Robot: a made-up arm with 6 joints. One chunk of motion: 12 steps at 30 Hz.
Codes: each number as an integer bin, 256 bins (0 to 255) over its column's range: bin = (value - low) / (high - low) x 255, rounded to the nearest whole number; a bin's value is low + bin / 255 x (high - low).
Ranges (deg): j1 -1.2..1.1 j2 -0.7..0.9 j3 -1.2..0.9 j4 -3.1..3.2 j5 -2..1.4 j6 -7.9..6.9
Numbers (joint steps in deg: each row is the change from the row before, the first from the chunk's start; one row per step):
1: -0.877 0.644 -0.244 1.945 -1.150 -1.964
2: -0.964 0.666 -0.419 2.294 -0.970 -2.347
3: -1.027 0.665 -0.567 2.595 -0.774 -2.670
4: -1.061 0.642 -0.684 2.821 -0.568 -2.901
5: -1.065 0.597 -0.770 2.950 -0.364 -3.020
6: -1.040 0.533 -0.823 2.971 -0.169 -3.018
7: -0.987 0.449 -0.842 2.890 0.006 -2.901
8: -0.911 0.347 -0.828 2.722 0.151 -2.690
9: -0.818 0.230 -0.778 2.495 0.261 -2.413
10: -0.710 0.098 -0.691 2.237 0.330 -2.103
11: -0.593 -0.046 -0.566 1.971 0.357 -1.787
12: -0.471 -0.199 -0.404 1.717 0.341 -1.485
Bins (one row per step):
1: 36 214 116 204 64 102
2: 26 218 95 218 77 96
3: 19 218 77 231 92 90
4: 15 214 63 240 107 86
5: 15 207 52 245 123 84
6: 18 197 46 246 137 84
7: 24 183 43 242 150 86
8: 32 167 45 236 161 90
9: 42 148 51 226 170 95
10: 54 127 62 216 175 100
11: 67 104 77 205 177 105
12: 81 80 97 195 176 111

